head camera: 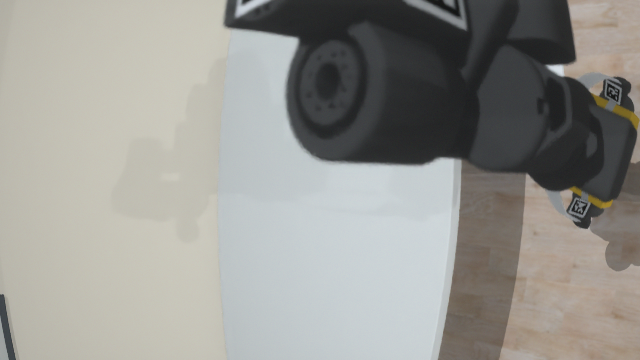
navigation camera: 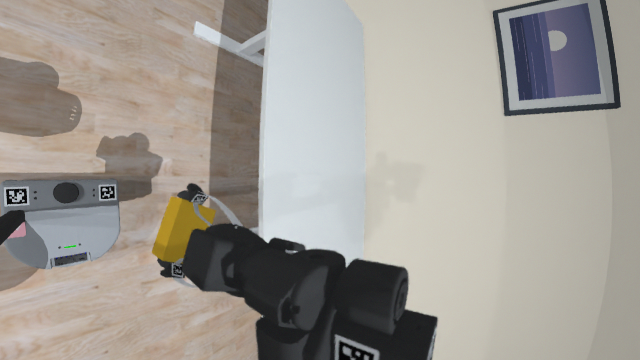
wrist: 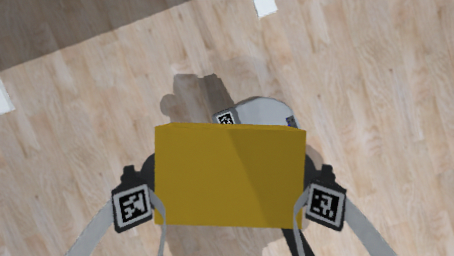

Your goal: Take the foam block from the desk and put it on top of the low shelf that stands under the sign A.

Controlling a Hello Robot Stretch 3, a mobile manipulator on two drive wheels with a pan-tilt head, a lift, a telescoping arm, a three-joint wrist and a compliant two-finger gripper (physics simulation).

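Seen in the pictures: gripper, between the fingertips: [navigation camera: 176, 227] [wrist: 228, 169]; robot's base, origin of its link: [navigation camera: 66, 191].
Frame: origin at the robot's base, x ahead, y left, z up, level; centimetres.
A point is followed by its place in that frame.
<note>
The yellow foam block [navigation camera: 176, 227] @[x -1.3, y -12.8, z 91.1 cm] [wrist: 230, 175] @[x -2.7, y -15.0, z 91.1 cm] is held between the two fingertips of my gripper [head camera: 596, 150] @[x -2.3, y -14.3, z 86.9 cm] [navigation camera: 184, 231] @[x -2.3, y -14.3, z 86.9 cm] [wrist: 228, 169] @[x -2.3, y -14.3, z 86.9 cm], which is shut on it. In the head camera view the wrist hides most of the block and its yellow edges show at both sides. In the navigation camera view the block hangs over the floor, a little off the front edge of the white desk [head camera: 340, 280] @[x 19.9, y -71.2, z 72.0 cm] [navigation camera: 312, 110] @[x 31.7, y -70.8, z 72.0 cm]. The low shelf and the sign A do not show in these views.
My base [navigation camera: 85, 225] @[x -12.0, y -5.2, z 16.0 cm] [wrist: 265, 111] @[x -15.8, y -11.0, z 16.0 cm] stands on the wooden floor [head camera: 575, 300] @[x 37.4, y -41.6, z 0.0 cm] [navigation camera: 150, 65] @[x 61.5, y -31.0, z 0.1 cm] [wrist: 375, 100] @[x -65.0, y 3.6, z 0.0 cm] beyond the block. A white desk foot [navigation camera: 215, 36] juts out beneath the desk. A framed picture [navigation camera: 555, 57] @[x 59.3, y -124.1, z 167.0 cm] hangs on the beige wall [head camera: 110, 75] @[x -25.7, y -124.5, z 108.7 cm] [navigation camera: 450, 200] @[x -6.5, y -124.9, z 118.5 cm] behind the desk.
</note>
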